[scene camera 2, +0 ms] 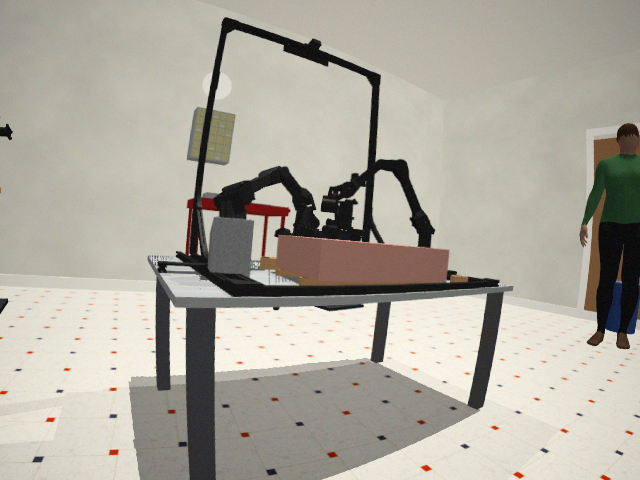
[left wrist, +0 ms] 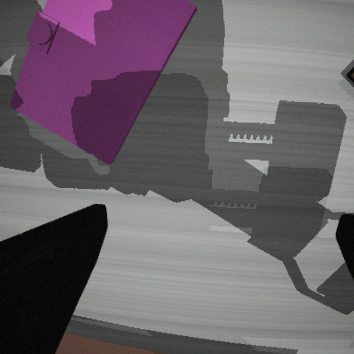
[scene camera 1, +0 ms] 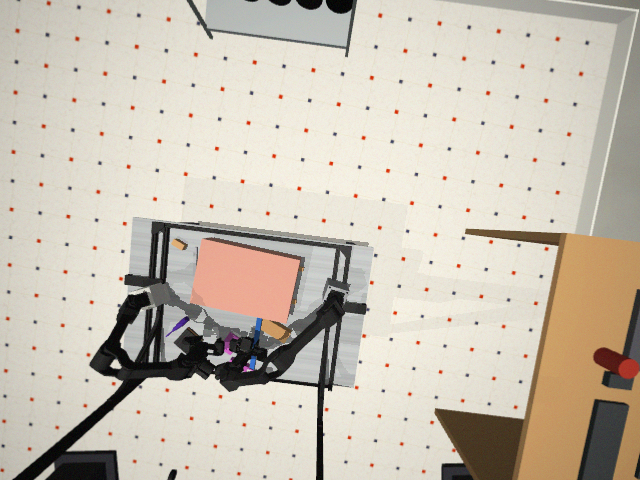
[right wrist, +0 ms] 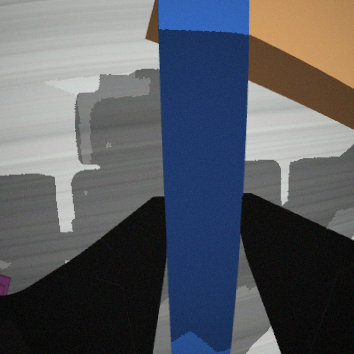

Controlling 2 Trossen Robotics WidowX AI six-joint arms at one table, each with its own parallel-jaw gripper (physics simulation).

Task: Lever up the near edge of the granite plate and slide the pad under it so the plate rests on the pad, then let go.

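Places are measured from the left arm's base along level axes (x right, y ahead, z up), in metres.
Where they show: left gripper, fingertip midpoint: (left wrist: 222, 220) (scene camera 1: 211, 337); right gripper, fingertip midpoint: (scene camera 1: 256, 339) (right wrist: 201, 206); left arm's base at its link origin: (scene camera 1: 142, 300); right arm's base at its link origin: (scene camera 2: 231, 226) (scene camera 1: 335, 296).
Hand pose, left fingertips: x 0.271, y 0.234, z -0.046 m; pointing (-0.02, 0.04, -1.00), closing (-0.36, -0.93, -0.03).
Each offset is from my left fingertips to the top centre of the thing.
The granite plate, a thick pink slab @[dx -0.230, dy +0.251, dz +0.051 m] (scene camera 1: 245, 279) (scene camera 2: 382, 260) (left wrist: 100, 346), lies on thin wooden pieces; I see no clear tilt. The magenta pad @[dx +0.081, dy +0.046, dz -0.057 m] (scene camera 1: 230, 343) (left wrist: 130, 45) lies flat on the table, apart from the plate's near edge. My left gripper (left wrist: 222, 220) is open and empty above the table, between pad and plate in its wrist view. My right gripper (right wrist: 201, 206) is shut on a blue bar (scene camera 1: 257, 330) (right wrist: 205, 100). The bar crosses over a wooden block @[dx +0.057, dy +0.290, dz -0.032 m] (scene camera 1: 275, 330) (right wrist: 310, 35) and reaches the plate's near edge; whether its tip is underneath is hidden.
A purple marker @[dx -0.077, dy -0.192, dz -0.043 m] (scene camera 1: 179, 325) and a dark box @[dx +0.009, dy -0.155, dz -0.047 m] (scene camera 1: 181, 338) (left wrist: 351, 74) lie near the left arm. A small wooden block @[dx -0.480, dy -0.046, dz -0.040 m] (scene camera 1: 179, 243) (scene camera 2: 459, 278) lies beyond the plate's far left corner. Black frame rails (scene camera 1: 338, 320) run along the table's sides. The two arms are close together.
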